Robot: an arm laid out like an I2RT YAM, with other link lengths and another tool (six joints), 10 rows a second.
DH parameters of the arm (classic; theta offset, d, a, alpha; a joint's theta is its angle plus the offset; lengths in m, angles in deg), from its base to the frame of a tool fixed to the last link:
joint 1: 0 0.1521 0.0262 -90
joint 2: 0 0 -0.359 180
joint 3: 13.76 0 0.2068 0
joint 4: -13.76 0.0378 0.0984 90
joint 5: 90 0.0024 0 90
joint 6: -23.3 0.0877 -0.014 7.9
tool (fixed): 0 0.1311 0 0
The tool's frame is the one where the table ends.
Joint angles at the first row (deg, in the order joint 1, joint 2, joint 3, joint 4, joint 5, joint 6):
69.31 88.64 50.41 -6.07 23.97 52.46
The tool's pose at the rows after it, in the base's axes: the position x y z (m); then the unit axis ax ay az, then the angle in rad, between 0 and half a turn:
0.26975, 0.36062, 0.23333, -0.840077, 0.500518, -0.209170, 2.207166
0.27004, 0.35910, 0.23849, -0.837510, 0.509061, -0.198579, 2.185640
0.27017, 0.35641, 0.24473, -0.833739, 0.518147, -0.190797, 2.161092
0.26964, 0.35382, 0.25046, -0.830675, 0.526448, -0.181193, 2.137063
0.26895, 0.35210, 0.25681, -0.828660, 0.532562, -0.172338, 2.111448
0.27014, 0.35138, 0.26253, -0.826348, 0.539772, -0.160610, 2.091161
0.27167, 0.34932, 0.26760, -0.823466, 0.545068, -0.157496, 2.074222
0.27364, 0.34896, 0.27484, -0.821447, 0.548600, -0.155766, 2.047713
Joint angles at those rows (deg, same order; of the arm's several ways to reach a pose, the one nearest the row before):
68.67 88.18 50.11 -5.62 23.08 52.95
67.99 87.21 49.52 -4.68 21.81 53.38
67.47 86.02 48.71 -3.61 20.98 53.90
66.93 84.82 47.83 -2.50 19.92 54.39
66.44 83.69 47.04 -1.31 18.90 54.67
65.51 82.99 46.85 -0.56 17.31 54.97
64.97 82.31 46.52 0.14 16.79 55.11
64.48 81.70 46.08 1.59 16.32 54.93

